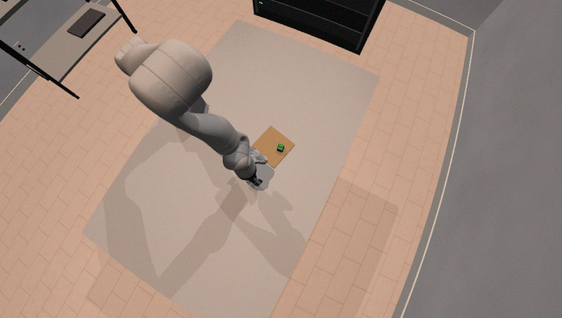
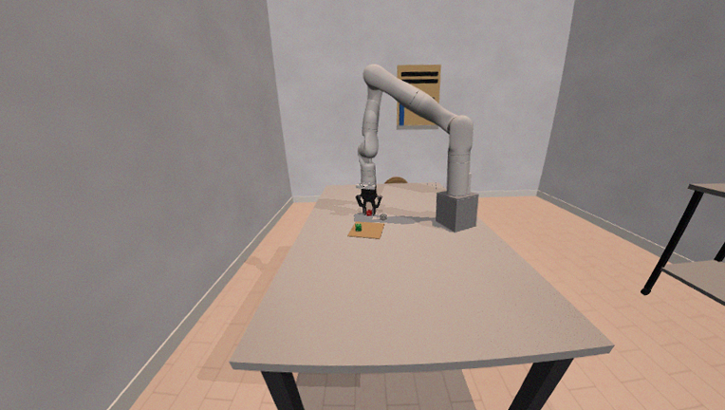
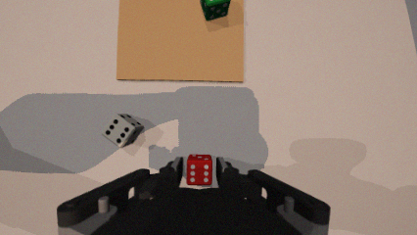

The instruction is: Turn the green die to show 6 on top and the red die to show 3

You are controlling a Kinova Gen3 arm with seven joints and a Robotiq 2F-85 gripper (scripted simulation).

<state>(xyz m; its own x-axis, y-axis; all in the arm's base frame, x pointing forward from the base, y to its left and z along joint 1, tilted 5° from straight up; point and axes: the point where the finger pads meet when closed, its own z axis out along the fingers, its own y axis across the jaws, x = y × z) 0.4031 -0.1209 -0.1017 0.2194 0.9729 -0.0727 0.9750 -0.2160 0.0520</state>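
Now: the red die 10 mm below my hand. Round my hand: white die (70 mm behind, 60 mm to the left, 10 mm below); green die (50 mm ahead, 170 mm to the left); tan mat (10 mm ahead, 170 mm to the left, 20 mm below).
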